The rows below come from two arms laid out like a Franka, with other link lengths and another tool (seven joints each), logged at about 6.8 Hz.
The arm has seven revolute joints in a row. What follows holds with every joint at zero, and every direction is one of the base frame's. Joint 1 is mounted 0.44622 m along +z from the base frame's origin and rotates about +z. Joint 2 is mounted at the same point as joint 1 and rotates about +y. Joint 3 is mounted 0.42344 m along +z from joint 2 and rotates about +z. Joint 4 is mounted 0.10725 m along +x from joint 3 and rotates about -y. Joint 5 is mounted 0.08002 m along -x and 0.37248 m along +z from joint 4 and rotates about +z. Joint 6 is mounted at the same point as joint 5 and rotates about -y. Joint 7 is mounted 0.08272 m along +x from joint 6 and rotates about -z. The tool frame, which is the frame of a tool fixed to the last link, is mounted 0.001 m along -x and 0.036 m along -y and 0.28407 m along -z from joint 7; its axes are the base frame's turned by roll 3.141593, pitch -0.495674 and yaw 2.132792 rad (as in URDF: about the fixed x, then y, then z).
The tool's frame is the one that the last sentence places.
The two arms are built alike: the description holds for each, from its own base.
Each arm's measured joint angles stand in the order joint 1, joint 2, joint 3, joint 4, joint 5, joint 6, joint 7.
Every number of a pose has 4 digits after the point.
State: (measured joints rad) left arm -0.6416 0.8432 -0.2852 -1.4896 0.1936 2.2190 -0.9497; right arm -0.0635 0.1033 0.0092 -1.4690 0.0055 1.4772 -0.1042
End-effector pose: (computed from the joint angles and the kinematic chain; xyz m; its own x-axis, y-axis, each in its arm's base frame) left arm 0.4981 -0.6225 0.1732 -0.4059 0.7407 0.5354 0.8519 0.5187 -0.0718; right arm 0.5783 -0.0660 0.6447 -0.4579 0.7141 0.5295 0.8151 0.5750 -0.0707
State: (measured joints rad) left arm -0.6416 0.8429 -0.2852 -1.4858 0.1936 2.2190 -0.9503; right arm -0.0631 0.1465 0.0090 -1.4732 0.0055 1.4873 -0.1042
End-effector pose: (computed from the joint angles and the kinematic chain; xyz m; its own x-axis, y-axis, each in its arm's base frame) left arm 0.4997 -0.6237 0.1750 -0.4084 0.7417 0.5321 0.8514 0.5197 -0.0709; right arm 0.5883 -0.0665 0.6181 -0.4379 0.7127 0.5479 0.8118 0.5754 -0.0996
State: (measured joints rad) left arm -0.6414 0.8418 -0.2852 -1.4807 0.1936 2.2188 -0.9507; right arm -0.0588 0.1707 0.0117 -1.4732 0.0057 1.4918 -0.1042
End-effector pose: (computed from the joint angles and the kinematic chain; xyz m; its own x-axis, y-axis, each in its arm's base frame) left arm 0.5020 -0.6252 0.1779 -0.4118 0.7432 0.5274 0.8508 0.5208 -0.0696; right arm 0.5941 -0.0627 0.6039 -0.4320 0.7087 0.5578 0.8057 0.5811 -0.1144
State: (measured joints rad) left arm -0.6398 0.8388 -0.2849 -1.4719 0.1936 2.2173 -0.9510; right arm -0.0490 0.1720 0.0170 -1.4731 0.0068 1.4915 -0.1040
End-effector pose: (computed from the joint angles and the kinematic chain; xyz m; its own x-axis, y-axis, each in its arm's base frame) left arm 0.5070 -0.6270 0.1837 -0.4186 0.7451 0.5192 0.8493 0.5236 -0.0667; right arm 0.5951 -0.0536 0.6031 -0.4416 0.7011 0.5598 0.7969 0.5932 -0.1143
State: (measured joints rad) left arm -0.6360 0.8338 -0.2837 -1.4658 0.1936 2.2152 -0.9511; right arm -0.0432 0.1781 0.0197 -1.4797 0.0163 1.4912 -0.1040
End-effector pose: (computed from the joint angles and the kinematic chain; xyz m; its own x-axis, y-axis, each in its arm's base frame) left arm 0.5130 -0.6265 0.1897 -0.4267 0.7452 0.5124 0.8467 0.5283 -0.0631; right arm 0.5948 -0.0459 0.5964 -0.4398 0.6918 0.5727 0.7908 0.6005 -0.1182
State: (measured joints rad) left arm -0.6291 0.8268 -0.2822 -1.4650 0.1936 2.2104 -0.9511; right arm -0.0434 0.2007 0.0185 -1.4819 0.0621 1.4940 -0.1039
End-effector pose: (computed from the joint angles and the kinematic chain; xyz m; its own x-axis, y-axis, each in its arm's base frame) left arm 0.5191 -0.6224 0.1949 -0.4346 0.7418 0.5108 0.8428 0.5349 -0.0596; right arm 0.5984 -0.0335 0.5810 -0.4232 0.6670 0.6132 0.7922 0.6009 -0.1069
